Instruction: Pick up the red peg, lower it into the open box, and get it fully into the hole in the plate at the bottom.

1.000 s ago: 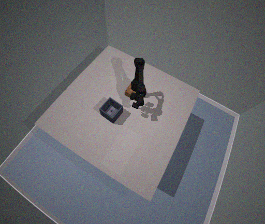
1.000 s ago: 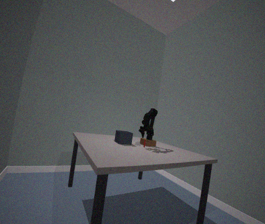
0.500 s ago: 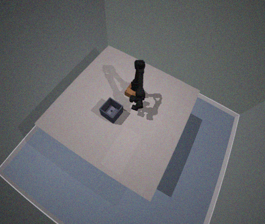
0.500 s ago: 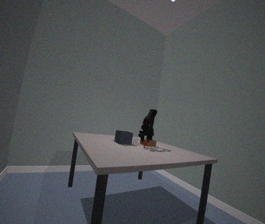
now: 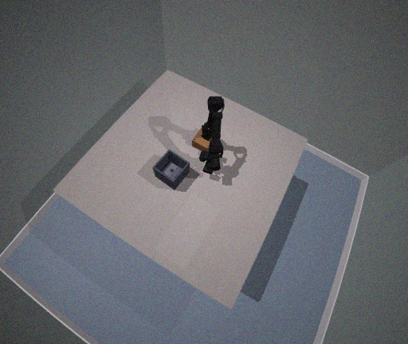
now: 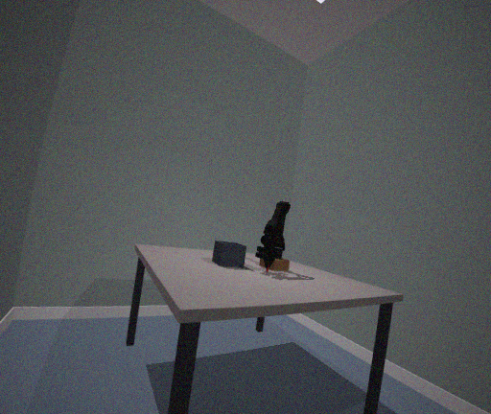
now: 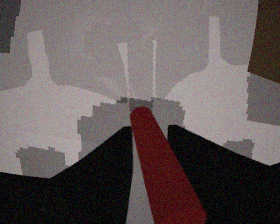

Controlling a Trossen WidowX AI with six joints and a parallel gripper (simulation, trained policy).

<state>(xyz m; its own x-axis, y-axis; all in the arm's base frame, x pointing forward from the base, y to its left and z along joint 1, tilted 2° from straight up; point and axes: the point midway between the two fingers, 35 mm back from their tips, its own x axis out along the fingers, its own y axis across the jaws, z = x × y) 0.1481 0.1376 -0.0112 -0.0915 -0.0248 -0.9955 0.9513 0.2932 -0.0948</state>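
Now: gripper tip 20 cm short of the grey plate, 16 cm to the left of it and 2 cm below it. The rest, counted from my gripper tip: red peg: 2 cm above.
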